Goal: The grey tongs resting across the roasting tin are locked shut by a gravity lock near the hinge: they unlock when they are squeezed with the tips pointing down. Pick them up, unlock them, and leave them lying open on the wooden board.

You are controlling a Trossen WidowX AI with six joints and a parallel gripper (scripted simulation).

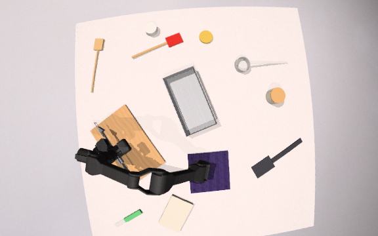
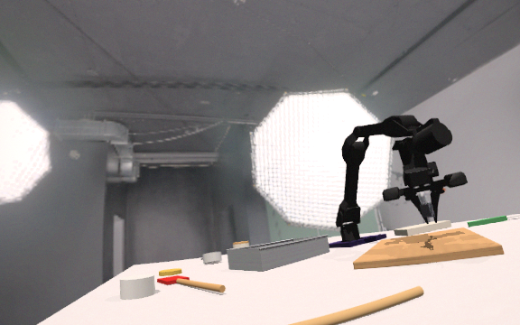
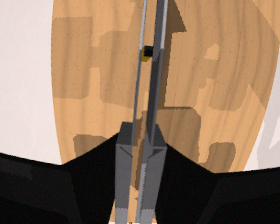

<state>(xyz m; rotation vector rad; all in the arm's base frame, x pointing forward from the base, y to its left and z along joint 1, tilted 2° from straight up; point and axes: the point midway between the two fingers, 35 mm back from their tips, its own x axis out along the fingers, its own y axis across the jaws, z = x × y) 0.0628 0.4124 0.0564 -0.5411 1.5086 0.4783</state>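
The wooden board lies 2 cm ahead of my gripper tip, 3 cm to the right of it and 4 cm below it. Also, from my gripper tip: cream block 32 cm behind, 29 cm to the right, 4 cm below; yellow slider 4 cm ahead, 3 cm to the left, 4 cm above; grey roasting tin 26 cm ahead, 34 cm to the right, 2 cm below.
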